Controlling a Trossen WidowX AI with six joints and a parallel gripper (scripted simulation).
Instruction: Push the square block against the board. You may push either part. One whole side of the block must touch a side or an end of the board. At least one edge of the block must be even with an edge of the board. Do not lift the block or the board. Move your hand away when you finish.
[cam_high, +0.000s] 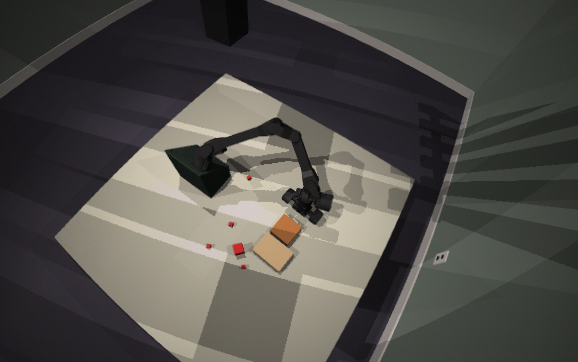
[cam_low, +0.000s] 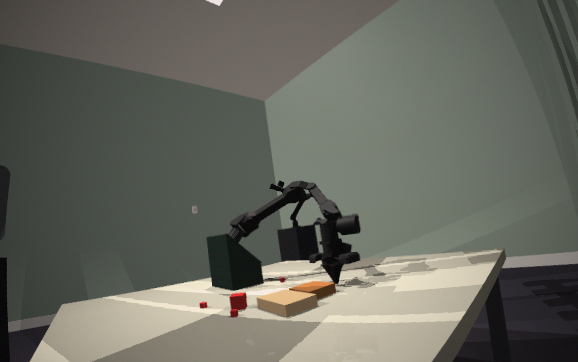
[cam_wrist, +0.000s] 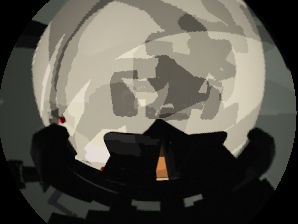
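Right now my gripper tip is 11 cm to the left of the square block, 1 cm below it and 1 cm past it. From my gripper tip the other things lie so: red cube: 29 cm to the right, 13 cm behind, 1 cm above; board: 22 cm to the right, 1 cm behind, 1 cm above.
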